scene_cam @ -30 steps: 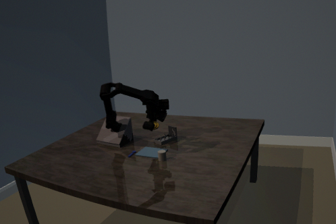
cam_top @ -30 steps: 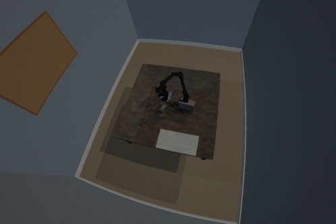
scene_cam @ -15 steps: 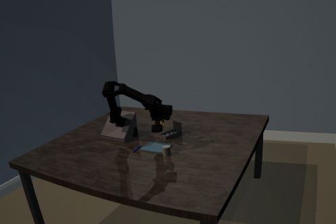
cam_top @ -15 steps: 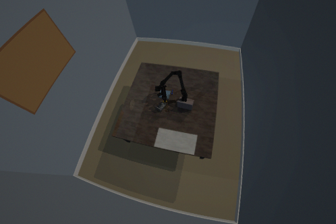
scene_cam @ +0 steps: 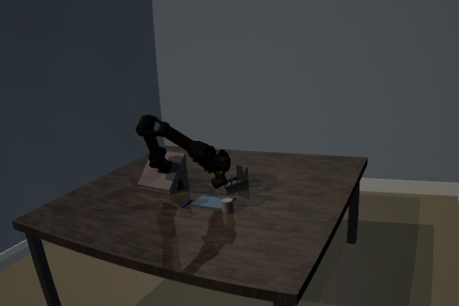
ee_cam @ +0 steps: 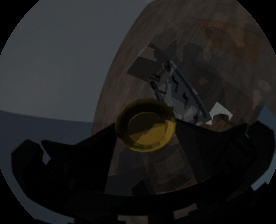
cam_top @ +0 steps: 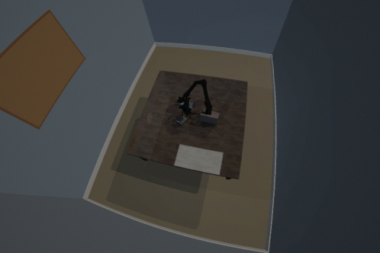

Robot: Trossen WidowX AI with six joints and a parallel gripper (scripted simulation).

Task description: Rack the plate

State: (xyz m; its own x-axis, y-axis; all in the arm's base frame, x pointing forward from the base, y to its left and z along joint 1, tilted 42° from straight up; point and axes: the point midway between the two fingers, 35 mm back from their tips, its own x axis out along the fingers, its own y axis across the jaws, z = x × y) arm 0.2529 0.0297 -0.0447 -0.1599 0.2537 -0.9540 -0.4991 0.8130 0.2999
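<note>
Now: the dish rack 4 cm ahead of my gripper tip, 3 cm to the left of it and 5 cm below it. Round my gripper tip: yellow plate 1 cm to the right; then blue spoon 4 cm behind, 22 cm to the right, 7 cm below; then blue cloth 6 cm ahead, 17 cm to the right, 7 cm below.
</note>
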